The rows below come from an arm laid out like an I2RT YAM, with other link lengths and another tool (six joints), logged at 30 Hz.
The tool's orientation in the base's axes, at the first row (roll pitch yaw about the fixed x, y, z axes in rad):
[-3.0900 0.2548 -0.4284]
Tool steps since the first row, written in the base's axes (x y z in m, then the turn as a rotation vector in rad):
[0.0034 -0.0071 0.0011 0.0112 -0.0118 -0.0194]
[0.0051 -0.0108 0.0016 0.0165 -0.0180 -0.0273]
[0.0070 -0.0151 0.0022 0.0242 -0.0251 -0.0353]
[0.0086 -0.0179 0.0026 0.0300 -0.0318 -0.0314]
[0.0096 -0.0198 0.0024 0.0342 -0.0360 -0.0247]
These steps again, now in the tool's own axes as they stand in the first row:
[0.0056 0.0049 -0.0028 0.0195 0.0068 0.0146]
[0.0084 0.0075 -0.0042 0.0286 0.0106 0.0202]
[0.0117 0.0105 -0.0059 0.0403 0.0141 0.0253]
[0.0141 0.0124 -0.0070 0.0471 0.0175 0.0193]
[0.0158 0.0137 -0.0073 0.0508 0.0191 0.0113]

